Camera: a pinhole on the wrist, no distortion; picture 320 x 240 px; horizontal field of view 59.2 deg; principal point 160.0 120.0 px. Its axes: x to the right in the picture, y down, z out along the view. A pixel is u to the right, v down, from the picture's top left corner.
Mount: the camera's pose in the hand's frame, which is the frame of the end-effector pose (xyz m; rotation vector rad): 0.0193 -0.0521 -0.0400 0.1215 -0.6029 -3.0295
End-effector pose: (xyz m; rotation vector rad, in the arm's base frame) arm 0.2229 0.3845 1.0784 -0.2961 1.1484 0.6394
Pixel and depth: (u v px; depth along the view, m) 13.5 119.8 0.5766
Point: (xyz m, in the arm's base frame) 0.5619 0.8868 1.0556
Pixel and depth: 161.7 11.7 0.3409
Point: 0.2655 0.6535 1.2023
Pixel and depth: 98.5 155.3 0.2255
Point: 0.3656 0.5049 1.1063
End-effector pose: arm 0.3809 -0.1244 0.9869 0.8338 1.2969 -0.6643
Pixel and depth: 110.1 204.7 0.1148
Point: 0.3983 -0.2119 0.9558
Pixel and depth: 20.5 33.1 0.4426
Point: 0.8043 -0.2510 0.8566
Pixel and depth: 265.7 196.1 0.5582
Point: 0.6334 -0.5588 1.2513
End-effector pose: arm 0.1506 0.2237 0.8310 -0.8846 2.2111 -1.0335
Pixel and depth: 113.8 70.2 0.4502
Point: 0.2946 0.1247 0.4666
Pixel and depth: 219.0 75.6 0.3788
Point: 0.3586 0.2369 0.5774
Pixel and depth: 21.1 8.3 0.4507
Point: 0.1495 0.0793 0.3731
